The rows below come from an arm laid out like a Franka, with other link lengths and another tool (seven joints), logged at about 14 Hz.
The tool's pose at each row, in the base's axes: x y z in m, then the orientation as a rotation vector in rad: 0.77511 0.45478 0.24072 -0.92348 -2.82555 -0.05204; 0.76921 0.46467 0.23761 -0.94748 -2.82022 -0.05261; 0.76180 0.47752 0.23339 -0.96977 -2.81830 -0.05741; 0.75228 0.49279 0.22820 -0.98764 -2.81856 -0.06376; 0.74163 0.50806 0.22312 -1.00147 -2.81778 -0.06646; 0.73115 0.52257 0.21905 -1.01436 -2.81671 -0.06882; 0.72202 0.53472 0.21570 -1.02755 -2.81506 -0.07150; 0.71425 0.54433 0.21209 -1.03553 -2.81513 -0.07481; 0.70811 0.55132 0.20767 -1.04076 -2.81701 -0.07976; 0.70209 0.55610 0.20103 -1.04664 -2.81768 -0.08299; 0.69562 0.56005 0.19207 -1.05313 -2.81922 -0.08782; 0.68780 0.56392 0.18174 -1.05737 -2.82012 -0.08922
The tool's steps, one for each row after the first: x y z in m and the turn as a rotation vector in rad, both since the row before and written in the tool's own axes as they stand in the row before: 0.00993 0.00457 0.00478 -0.00251 -0.00210 0.01626; 0.01277 0.00587 0.00634 -0.00593 -0.00401 0.01413; 0.01583 0.00628 0.00779 -0.00687 -0.00445 0.01073; 0.01682 0.00535 0.00780 -0.00365 -0.00308 0.00863; 0.01644 0.00469 0.00668 -0.00321 -0.00264 0.00811; 0.01409 0.00357 0.00555 -0.00331 -0.00221 0.00841; 0.01145 0.00237 0.00539 -0.00339 -0.00196 0.00473; 0.00844 0.00136 0.00574 -0.00451 -0.00235 0.00250; 0.00662 -0.00030 0.00769 -0.00317 -0.00186 0.00328; 0.00610 -0.00128 0.00994 -0.00453 -0.00252 0.00335; 0.00689 -0.00230 0.01141 -0.00183 -0.00192 0.00229
